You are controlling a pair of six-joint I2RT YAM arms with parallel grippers.
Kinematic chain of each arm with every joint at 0, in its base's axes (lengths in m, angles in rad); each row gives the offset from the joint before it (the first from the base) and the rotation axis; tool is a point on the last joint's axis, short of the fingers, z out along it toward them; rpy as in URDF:
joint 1: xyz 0 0 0.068 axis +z
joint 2: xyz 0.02 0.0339 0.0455 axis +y
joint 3: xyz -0.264 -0.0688 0 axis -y
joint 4: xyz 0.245 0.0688 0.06 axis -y
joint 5: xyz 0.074 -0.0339 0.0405 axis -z
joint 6: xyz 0.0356 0 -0.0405 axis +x
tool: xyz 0 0 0 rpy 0 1.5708 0
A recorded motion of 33 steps. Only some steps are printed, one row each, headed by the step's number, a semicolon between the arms.
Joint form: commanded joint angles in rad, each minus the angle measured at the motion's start. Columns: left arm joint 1, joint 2, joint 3, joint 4, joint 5, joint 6; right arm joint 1, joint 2, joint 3, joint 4, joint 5, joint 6.
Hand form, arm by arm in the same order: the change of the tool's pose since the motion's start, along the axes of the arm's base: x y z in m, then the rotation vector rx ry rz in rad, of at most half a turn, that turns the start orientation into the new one. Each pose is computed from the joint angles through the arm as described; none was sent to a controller.
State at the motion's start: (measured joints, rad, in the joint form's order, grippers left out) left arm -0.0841 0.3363 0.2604 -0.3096 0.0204 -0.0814; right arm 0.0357 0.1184 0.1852 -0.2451 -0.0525 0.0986
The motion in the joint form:
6: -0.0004 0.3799 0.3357 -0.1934 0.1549 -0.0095; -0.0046 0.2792 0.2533 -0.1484 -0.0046 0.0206
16: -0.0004 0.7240 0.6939 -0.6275 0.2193 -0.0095; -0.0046 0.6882 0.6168 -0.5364 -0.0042 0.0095
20: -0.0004 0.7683 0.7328 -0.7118 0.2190 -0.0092; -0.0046 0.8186 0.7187 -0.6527 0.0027 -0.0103
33: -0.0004 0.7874 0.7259 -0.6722 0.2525 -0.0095; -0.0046 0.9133 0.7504 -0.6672 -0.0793 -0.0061
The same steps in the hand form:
6: 0.0381 -0.0088 0.0527 -0.0630 0.2442 -0.1318; 0.0156 0.0002 0.0464 0.0152 0.1760 -0.0055
16: 0.0736 -0.0140 0.0831 -0.0978 0.6668 -0.1628; 0.0539 0.0013 0.0840 -0.0098 0.6083 -0.0051
20: 0.0754 -0.0142 0.0827 -0.0978 0.7564 -0.1566; 0.0698 0.0016 0.0887 -0.0355 0.7513 -0.0012
33: 0.0818 -0.0159 0.0793 -0.1213 0.7440 -0.1823; 0.0862 0.0050 0.0823 0.0127 0.8300 0.0668

